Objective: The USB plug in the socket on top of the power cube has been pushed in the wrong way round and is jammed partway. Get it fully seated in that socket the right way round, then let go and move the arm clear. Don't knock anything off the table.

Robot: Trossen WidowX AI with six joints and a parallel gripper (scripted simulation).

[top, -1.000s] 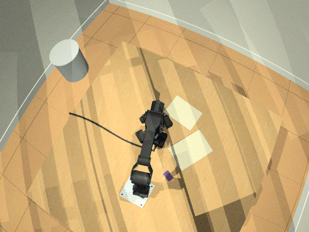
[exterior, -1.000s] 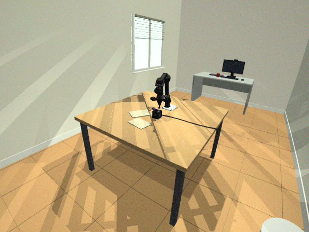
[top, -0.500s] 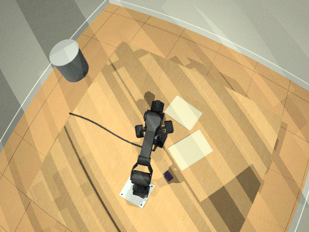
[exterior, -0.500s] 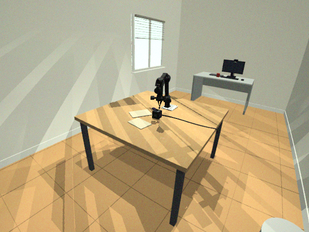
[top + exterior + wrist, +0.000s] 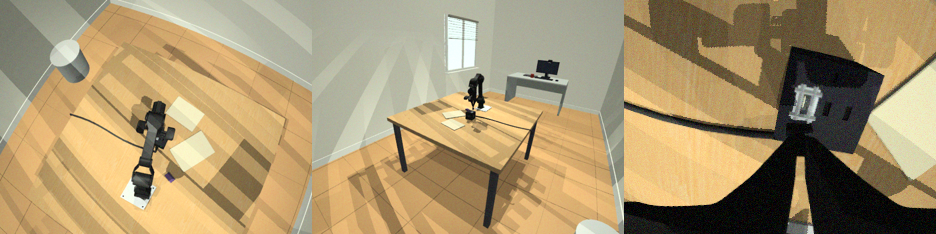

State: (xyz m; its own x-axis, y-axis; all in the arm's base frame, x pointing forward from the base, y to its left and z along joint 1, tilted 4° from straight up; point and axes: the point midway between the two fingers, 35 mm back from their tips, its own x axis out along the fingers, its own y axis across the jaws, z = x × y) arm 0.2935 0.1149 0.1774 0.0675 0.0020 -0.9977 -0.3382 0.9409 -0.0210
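Now: the USB plug 2 cm below my gripper tip. From my gripper tip the other things lie so: small purple block (15 cm behind, 19 cm to the right, 13 cm below).
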